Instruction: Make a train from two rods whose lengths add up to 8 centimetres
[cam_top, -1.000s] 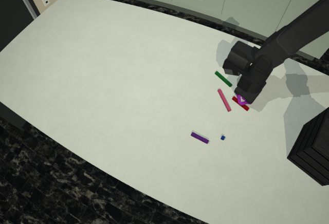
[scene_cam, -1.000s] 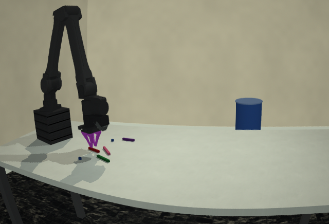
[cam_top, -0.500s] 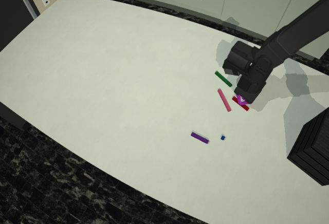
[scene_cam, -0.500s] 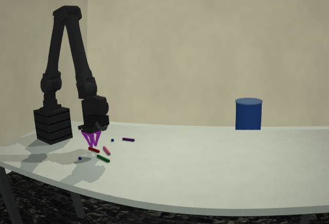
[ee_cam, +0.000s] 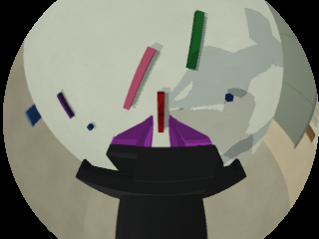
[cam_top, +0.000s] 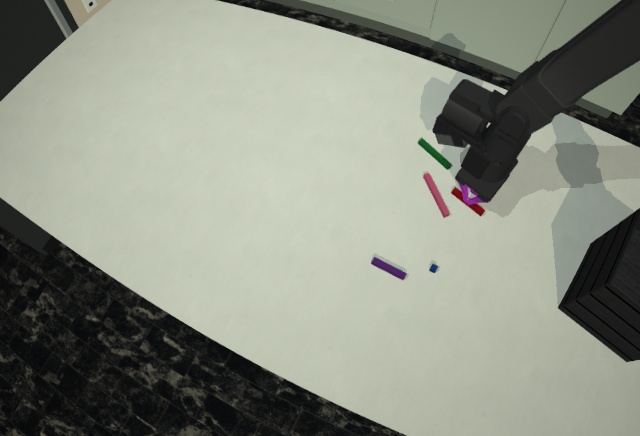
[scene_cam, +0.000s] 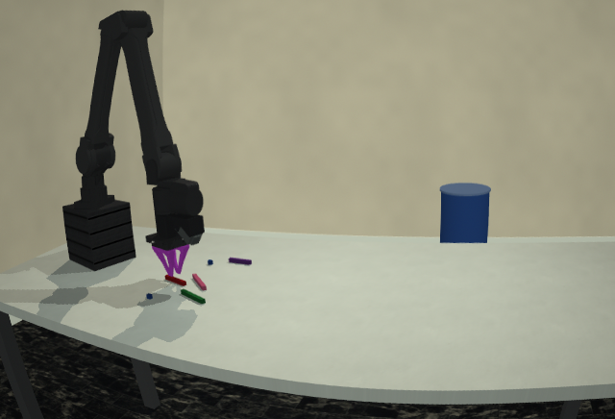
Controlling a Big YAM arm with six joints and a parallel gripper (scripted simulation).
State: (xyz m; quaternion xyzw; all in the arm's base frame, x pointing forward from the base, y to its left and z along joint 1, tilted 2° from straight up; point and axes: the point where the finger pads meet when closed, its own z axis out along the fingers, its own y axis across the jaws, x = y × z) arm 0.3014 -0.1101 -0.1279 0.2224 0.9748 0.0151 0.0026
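Now: the red rod 2 cm below my hand. Round my hand: pink rod 6 cm ahead, 1 cm to the left, 2 cm below; green rod 8 cm ahead, 8 cm to the right, 2 cm below; purple rod 11 cm ahead, 17 cm to the left, 2 cm below.
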